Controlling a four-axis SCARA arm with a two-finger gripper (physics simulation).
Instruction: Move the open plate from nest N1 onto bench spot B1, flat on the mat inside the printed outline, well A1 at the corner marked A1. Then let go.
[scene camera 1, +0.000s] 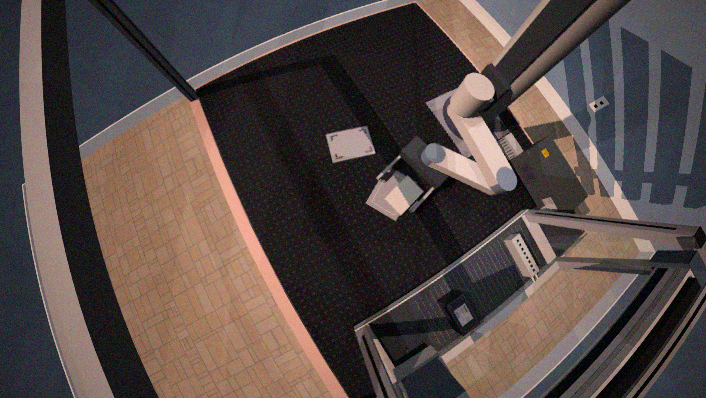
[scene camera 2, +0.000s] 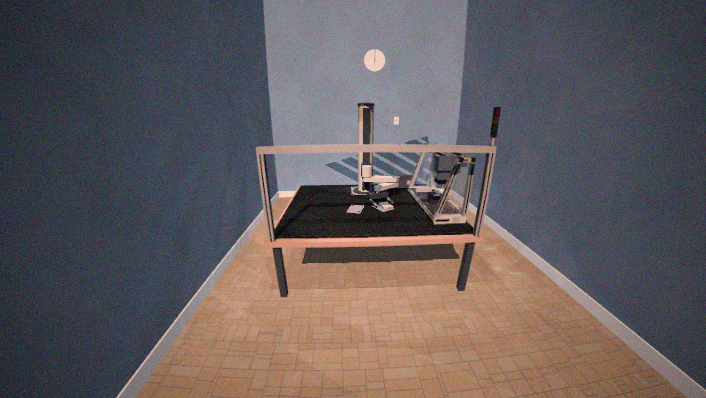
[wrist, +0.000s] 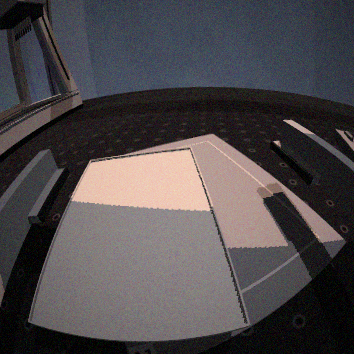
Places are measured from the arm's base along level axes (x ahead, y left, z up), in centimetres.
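Pixels of known places: gripper, fingertip midpoint: (scene camera 1: 394, 195) (scene camera 2: 384, 203) (wrist: 169, 142); arm's base at its link origin: (scene camera 2: 365, 191).
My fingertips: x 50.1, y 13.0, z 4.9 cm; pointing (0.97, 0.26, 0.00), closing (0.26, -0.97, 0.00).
Ahead of a thing's pixels: the offset from my fingertips to its middle. "pt": to the spot under its first point. Level surfaces: height alone.
The plate {dz -2.7, dx -3.8, dy +1.7 cm} (scene camera 1: 400, 198) (wrist: 140, 240), pale and plain-topped, lies on the light mat {dz -3.4 cm} (scene camera 1: 377, 200) (wrist: 240, 210) with the thin printed outline. In the wrist view the plate looks turned against the outline, which shows beyond its right edge. The rest of the outline, the A1 mark and the wells cannot be made out. My gripper (scene camera 1: 395, 194) (scene camera 2: 382, 203) (wrist: 169, 142) is open above the plate, its fingers spread to either side and apart from it. A white base {dz -2.7, dx +3.2, dy -25.3 cm} (scene camera 1: 350, 144) (scene camera 2: 355, 209) with dark corner pieces, likely nest N1, holds no plate.
A clear-walled enclosure {pt dz -0.1, dx +34.9, dy +44.8 cm} (scene camera 2: 450, 219) stands at the table's right side in the second scene view. A small dark device {pt dz +8.4, dx +3.1, dy +43.4 cm} (scene camera 1: 461, 312) is inside it. A dark box {pt dz +7.8, dx -58.7, dy +25.8 cm} (scene camera 1: 552, 175) with a yellow label stands near the arm's base.
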